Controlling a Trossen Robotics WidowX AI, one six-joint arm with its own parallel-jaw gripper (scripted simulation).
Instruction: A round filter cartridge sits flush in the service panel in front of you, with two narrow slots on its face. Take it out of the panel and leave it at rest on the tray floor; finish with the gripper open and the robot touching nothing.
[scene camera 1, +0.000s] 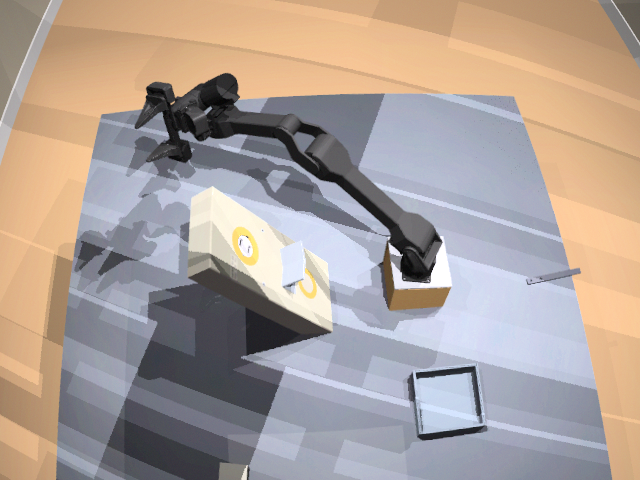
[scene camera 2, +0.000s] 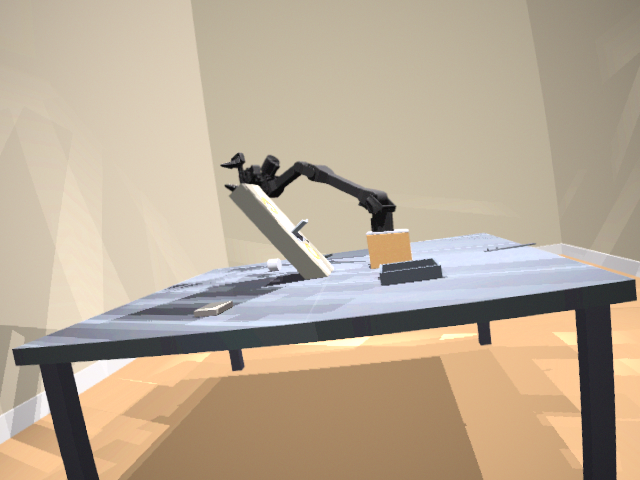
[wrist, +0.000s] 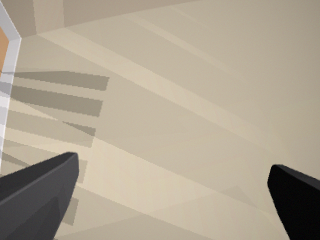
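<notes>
Service panel (scene camera 1: 215, 261), also in scene camera 2 (scene camera 2: 303, 256). Grey tray (scene camera 1: 449, 399), scene camera 2 (scene camera 2: 423, 269) too. My gripper (scene camera 1: 141, 145) open, holding nothing, visible in wrist view (wrist: 176, 169) as well.
</notes>
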